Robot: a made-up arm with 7 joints. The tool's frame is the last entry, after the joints. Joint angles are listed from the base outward. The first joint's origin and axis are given. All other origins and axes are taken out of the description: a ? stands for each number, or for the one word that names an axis. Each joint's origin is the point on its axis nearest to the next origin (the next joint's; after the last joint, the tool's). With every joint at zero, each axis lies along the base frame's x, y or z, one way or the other. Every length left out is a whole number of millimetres.
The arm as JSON. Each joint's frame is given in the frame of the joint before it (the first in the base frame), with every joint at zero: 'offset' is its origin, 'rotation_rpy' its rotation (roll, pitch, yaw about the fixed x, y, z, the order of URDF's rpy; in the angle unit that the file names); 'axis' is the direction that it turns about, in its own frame. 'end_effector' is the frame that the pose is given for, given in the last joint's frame.
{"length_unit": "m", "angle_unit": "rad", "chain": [
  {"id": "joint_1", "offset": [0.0, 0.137, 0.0], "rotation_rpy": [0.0, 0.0, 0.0], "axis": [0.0, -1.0, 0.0]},
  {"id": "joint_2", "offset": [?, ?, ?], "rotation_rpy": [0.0, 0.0, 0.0], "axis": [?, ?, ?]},
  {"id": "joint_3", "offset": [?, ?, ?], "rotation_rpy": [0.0, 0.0, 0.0], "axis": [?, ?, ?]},
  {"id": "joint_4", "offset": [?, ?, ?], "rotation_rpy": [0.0, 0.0, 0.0], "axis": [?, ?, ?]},
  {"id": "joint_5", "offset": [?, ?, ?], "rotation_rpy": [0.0, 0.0, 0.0], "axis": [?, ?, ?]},
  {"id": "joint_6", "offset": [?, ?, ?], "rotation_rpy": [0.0, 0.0, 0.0], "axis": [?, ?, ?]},
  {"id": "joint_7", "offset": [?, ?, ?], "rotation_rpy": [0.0, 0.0, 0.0], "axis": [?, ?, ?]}
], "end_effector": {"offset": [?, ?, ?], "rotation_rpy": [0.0, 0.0, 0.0]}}
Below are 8 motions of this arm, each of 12 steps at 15 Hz.
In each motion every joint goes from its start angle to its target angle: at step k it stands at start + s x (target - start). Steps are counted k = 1, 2, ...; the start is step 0. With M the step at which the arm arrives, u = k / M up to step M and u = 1 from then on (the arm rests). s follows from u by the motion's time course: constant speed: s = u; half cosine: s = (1 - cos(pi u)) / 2; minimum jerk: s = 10 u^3 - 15 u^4 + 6 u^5.
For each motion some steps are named. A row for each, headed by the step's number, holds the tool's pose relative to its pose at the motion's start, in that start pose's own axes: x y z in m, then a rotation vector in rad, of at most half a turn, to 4 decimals.
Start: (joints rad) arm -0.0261 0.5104 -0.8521 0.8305 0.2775 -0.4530 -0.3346
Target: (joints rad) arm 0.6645 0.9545 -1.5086 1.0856 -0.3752 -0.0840 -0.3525
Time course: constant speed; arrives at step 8
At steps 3, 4, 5, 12:
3: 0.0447 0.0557 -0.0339 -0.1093 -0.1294 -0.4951
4: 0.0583 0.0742 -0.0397 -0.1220 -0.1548 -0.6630
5: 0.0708 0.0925 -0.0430 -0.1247 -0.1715 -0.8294
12: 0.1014 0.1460 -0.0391 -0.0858 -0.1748 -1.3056

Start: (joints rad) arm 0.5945 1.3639 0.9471 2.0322 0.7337 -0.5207 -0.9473
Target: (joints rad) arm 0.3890 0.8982 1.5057 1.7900 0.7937 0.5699 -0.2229
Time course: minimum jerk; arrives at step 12
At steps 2, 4, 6, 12:
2: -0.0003 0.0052 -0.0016 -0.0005 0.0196 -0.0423
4: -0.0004 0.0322 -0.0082 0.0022 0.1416 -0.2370
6: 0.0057 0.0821 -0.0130 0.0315 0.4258 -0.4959
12: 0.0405 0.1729 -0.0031 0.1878 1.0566 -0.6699

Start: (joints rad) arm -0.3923 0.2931 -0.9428 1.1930 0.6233 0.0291 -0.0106
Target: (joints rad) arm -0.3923 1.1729 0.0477 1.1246 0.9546 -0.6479 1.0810
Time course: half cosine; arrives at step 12
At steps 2, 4, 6, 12:
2: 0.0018 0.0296 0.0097 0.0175 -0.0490 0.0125
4: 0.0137 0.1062 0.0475 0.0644 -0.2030 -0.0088
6: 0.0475 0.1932 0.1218 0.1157 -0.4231 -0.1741
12: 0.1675 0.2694 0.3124 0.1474 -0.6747 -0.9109

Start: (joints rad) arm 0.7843 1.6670 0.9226 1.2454 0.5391 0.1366 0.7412
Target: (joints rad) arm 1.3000 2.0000 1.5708 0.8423 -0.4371 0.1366 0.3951
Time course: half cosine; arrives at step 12
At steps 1, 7, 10, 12:
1: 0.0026 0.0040 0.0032 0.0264 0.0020 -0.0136
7: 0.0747 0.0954 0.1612 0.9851 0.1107 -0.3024
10: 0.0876 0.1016 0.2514 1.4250 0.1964 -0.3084
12: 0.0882 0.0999 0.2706 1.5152 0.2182 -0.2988

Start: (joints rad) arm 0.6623 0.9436 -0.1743 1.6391 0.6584 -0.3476 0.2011
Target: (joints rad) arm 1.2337 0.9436 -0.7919 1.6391 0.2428 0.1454 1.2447
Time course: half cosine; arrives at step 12
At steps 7, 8, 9, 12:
7: 0.0168 -0.0304 -0.0493 -0.8969 0.3170 -0.1589
8: 0.0208 -0.0356 -0.0570 -1.0505 0.4001 -0.1850
9: 0.0243 -0.0399 -0.0632 -1.1757 0.4783 -0.2046
12: 0.0292 -0.0456 -0.0711 -1.3406 0.6002 -0.2260

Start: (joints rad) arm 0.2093 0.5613 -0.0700 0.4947 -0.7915 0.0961 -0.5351
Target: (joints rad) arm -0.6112 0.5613 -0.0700 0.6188 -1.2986 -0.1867 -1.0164
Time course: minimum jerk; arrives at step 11
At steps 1, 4, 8, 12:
1: -0.0009 -0.0011 0.0011 -0.0001 -0.0034 -0.0050
4: -0.0377 -0.0393 0.0456 -0.0171 -0.1509 -0.1758
8: -0.1387 -0.0829 0.1732 -0.1753 -0.5971 -0.4116
12: -0.1603 -0.0823 0.2015 -0.2297 -0.6941 -0.4244

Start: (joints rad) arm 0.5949 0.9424 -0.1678 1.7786 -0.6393 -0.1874 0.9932
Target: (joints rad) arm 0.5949 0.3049 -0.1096 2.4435 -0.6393 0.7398 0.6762
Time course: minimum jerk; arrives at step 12
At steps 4, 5, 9, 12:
4: 0.0377 0.0144 0.0065 0.2115 -0.0374 0.1406
5: 0.0599 0.0225 0.0159 0.3433 -0.0630 0.2447
9: 0.1264 0.0365 0.0818 0.8011 -0.1710 0.7566
12: 0.1346 0.0348 0.0971 0.8702 -0.1919 0.8681

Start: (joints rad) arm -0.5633 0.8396 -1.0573 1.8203 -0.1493 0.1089 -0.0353
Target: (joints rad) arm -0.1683 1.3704 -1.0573 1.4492 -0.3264 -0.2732 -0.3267
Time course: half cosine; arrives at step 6
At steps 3, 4, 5, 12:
3: -0.0801 0.0734 0.0413 0.2034 0.1521 -0.3552
4: -0.1088 0.1174 0.0787 0.2955 0.2291 -0.5227
5: -0.1234 0.1497 0.1131 0.3584 0.2879 -0.6388
12: -0.1273 0.1610 0.1272 0.3806 0.3102 -0.6797

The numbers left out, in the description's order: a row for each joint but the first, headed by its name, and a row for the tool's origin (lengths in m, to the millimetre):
joint_2: xyz 0.0 0.0 0.0, axis 1.0 0.0 0.0
joint_3: xyz 0.0 0.0 -0.2, axis 0.0 0.0 1.0
joint_4: xyz 0.0 0.0 0.0, axis 0.0 -1.0 0.0
joint_5: xyz 0.0 0.0 -0.243, axis 0.0 0.0 1.0
joint_6: xyz 0.0 0.0 0.0, axis 0.0 1.0 0.0
joint_7: xyz 0.0 0.0 0.0, axis -1.0 0.0 0.0
tool: xyz 0.0 0.0 0.0

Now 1 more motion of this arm.
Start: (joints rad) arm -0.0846 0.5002 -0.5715 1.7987 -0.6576 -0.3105 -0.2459
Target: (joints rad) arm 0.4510 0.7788 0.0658 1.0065 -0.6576 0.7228 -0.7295
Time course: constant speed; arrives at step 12
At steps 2, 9, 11, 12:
2: -0.0460 0.0290 0.0031 0.1101 0.2798 -0.1990
9: -0.1528 0.1830 0.0522 0.7199 1.2397 -0.8406
11: -0.1648 0.2286 0.0781 0.9114 1.5273 -0.9719
12: -0.1681 0.2496 0.0927 1.0012 1.6771 -1.0228

